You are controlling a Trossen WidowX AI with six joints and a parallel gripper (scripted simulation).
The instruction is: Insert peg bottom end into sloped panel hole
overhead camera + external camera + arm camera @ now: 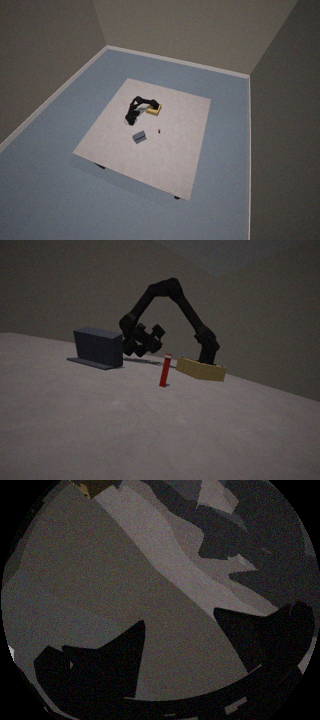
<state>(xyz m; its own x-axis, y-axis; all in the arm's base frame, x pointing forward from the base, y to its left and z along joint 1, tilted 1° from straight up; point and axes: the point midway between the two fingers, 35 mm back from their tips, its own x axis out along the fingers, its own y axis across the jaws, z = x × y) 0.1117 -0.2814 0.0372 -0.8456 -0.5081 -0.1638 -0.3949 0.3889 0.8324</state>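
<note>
My gripper tip is 230 mm short of the red peg, 410 mm to the right of it and 40 mm above it. Round my gripper tip: grey-blue sloped panel 330 mm ahead, 200 mm to the left, 50 mm below.
</note>
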